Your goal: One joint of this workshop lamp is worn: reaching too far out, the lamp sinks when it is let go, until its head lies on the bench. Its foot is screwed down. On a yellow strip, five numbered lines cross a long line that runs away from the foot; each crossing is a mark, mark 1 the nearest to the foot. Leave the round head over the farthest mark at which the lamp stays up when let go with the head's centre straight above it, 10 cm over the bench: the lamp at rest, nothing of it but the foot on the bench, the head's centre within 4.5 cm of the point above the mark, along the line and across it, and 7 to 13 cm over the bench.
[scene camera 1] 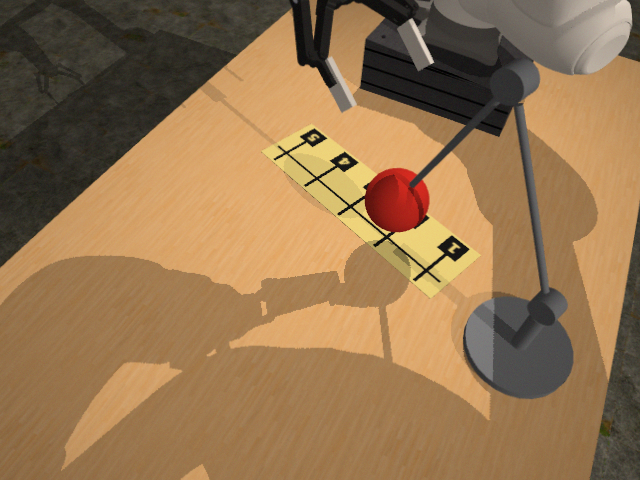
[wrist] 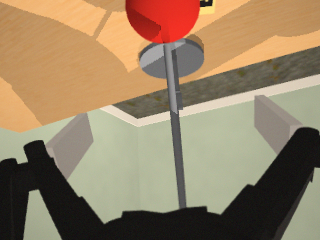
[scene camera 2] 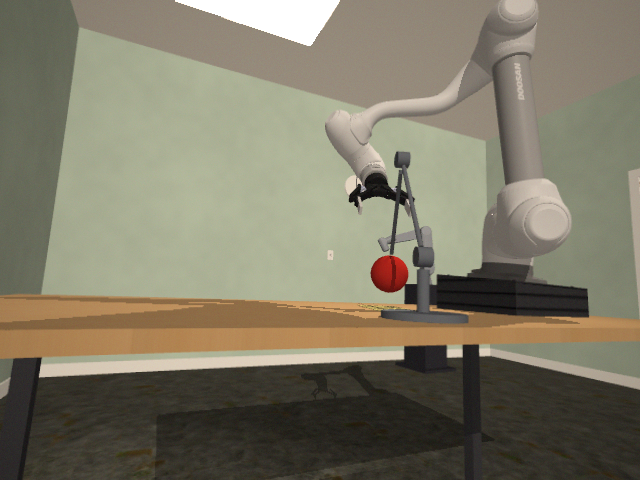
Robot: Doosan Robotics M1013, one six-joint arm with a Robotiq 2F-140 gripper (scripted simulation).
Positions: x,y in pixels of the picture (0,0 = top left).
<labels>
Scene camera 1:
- my gripper: 389,86
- red round lamp head: 393,203
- yellow strip: 430,256
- grey foot: 496,343
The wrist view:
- my gripper: 170,119
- grey foot: 188,55
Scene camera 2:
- my gripper: 386,212
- red round lamp head: 389,274
</labels>
